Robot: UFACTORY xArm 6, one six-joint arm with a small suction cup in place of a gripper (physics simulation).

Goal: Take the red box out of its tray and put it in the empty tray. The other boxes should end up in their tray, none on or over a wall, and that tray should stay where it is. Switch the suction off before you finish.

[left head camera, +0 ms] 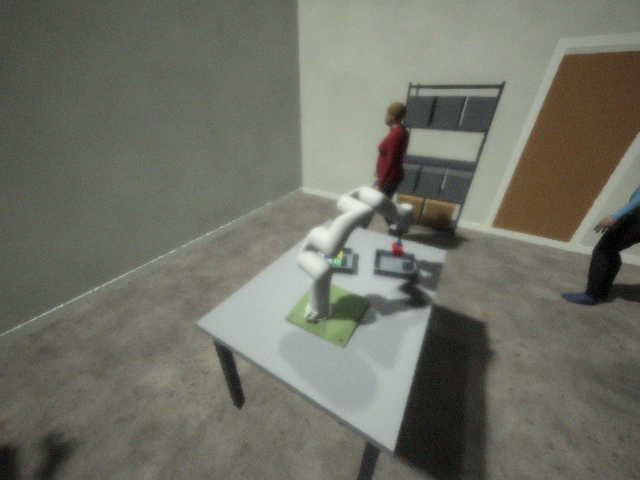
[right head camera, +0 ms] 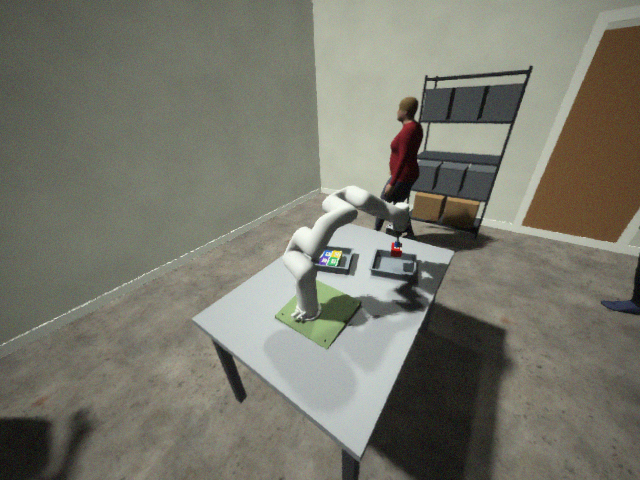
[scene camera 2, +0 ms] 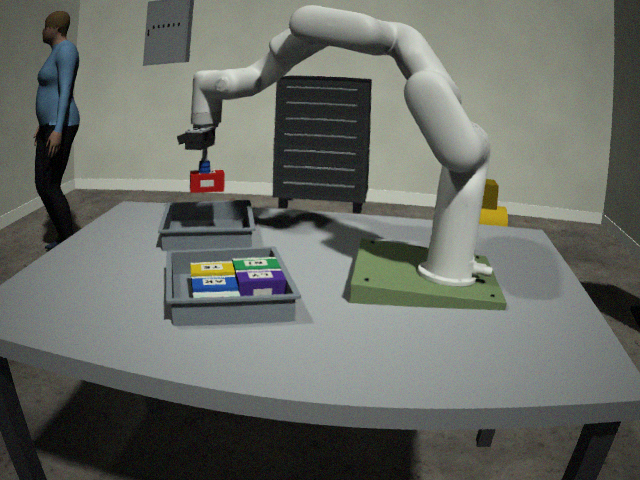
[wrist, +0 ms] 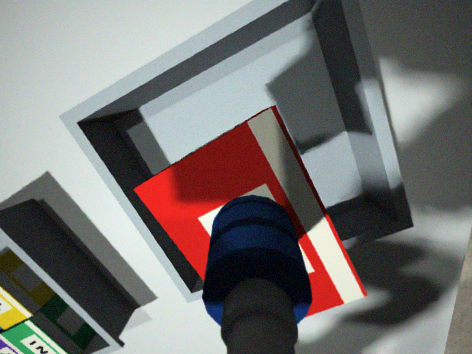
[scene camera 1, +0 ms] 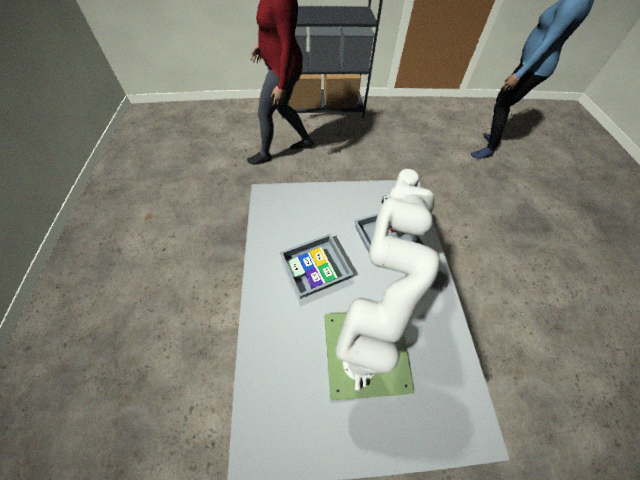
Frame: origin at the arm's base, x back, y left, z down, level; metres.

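Where they show: hand at its tool point: [left head camera: 398, 247] [right head camera: 396, 247] [scene camera 2: 204, 176] [wrist: 251, 218]; arm's base at its link origin: [left head camera: 319, 310] [right head camera: 308, 310] [scene camera 2: 447, 275].
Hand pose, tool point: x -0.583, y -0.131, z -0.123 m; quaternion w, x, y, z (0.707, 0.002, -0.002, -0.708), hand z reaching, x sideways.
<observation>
Each offset is from my tool point to the top centre of the thing. Level surfaces: height alone.
My suction cup [scene camera 2: 205, 167] [wrist: 256, 250] [right head camera: 397, 243] is blue and is shut on the red box {dz -0.011, dx +0.006, dy -0.002 m} [scene camera 2: 206, 181] [wrist: 195, 175] [right head camera: 396, 252] [left head camera: 397, 250], touching its top. The box is level and hangs in the air above the empty grey tray {dz +0.092, dx +0.007, dy +0.002 m} [scene camera 2: 206, 240] [right head camera: 393, 275] [wrist: 125, 209]. The other tray {dz +0.092, dx +0.197, dy +0.324 m} [scene camera 2: 232, 311] [scene camera 1: 342, 281] stands apart and holds a yellow box {dz +0.094, dx +0.163, dy +0.310 m} [scene camera 1: 318, 256] [scene camera 2: 212, 269], a blue box {dz +0.100, dx +0.190, dy +0.359 m} [scene camera 1: 305, 260] [scene camera 2: 214, 284], a green box {dz +0.089, dx +0.236, dy +0.271 m} [scene camera 1: 327, 272] [scene camera 2: 256, 264], a purple box {dz +0.091, dx +0.263, dy +0.320 m} [scene camera 1: 313, 277] [scene camera 2: 262, 282] and a pale green box {dz +0.107, dx +0.216, dy +0.409 m} [scene camera 1: 295, 267]. They lie inside its walls.
The arm's base stands on a green plate [scene camera 1: 372, 387] [scene camera 2: 392, 297] on the grey table {dz +0.142 m} [scene camera 1: 289, 413]. In scene camera 1 the arm covers much of the empty tray. Two people [scene camera 1: 279, 46] [scene camera 1: 547, 46] stand beyond the table, near a shelf rack [scene camera 1: 336, 22].
</observation>
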